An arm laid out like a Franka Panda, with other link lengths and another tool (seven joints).
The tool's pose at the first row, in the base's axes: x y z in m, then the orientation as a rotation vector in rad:
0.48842, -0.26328, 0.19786, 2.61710, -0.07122, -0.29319
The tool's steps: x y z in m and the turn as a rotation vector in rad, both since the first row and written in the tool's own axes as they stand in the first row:
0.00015, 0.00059, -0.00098, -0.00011, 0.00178, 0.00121
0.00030, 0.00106, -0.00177, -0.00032, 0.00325, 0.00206
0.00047, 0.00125, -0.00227, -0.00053, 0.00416, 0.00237
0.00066, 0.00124, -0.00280, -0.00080, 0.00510, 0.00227
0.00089, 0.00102, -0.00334, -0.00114, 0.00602, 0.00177
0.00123, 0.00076, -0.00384, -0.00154, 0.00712, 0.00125
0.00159, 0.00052, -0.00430, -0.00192, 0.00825, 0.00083
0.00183, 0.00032, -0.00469, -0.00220, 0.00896, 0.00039
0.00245, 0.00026, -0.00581, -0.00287, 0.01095, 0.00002
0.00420, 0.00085, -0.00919, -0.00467, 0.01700, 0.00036
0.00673, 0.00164, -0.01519, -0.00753, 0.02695, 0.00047
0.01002, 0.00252, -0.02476, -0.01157, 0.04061, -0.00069
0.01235, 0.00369, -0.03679, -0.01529, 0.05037, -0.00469
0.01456, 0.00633, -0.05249, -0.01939, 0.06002, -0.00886
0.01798, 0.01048, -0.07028, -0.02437, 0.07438, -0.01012
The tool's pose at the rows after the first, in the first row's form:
0.48878, -0.26334, 0.19895, 2.61709, -0.07217, -0.29043
0.48911, -0.26339, 0.19983, 2.61697, -0.07275, -0.28820
0.48938, -0.26334, 0.20031, 2.61685, -0.07281, -0.28689
0.48969, -0.26310, 0.20072, 2.61671, -0.07231, -0.28568
0.49003, -0.26267, 0.20103, 2.61654, -0.07129, -0.28464
0.49047, -0.26224, 0.20126, 2.61634, -0.07017, -0.28337
0.49092, -0.26185, 0.20146, 2.61615, -0.06917, -0.28202
0.49124, -0.26151, 0.20165, 2.61601, -0.06831, -0.28123
0.49209, -0.26099, 0.20246, 2.61563, -0.06703, -0.27873
0.49454, -0.26008, 0.20528, 2.61454, -0.06512, -0.27063
0.49834, -0.25817, 0.21028, 2.61285, -0.06140, -0.25748
0.50366, -0.25472, 0.21821, 2.61046, -0.05457, -0.23989
0.50859, -0.25025, 0.22857, 2.60819, -0.04545, -0.22842
0.51421, -0.24529, 0.24279, 2.60549, -0.03609, -0.21717
0.52148, -0.24079, 0.25929, 2.60197, -0.02879, -0.19875

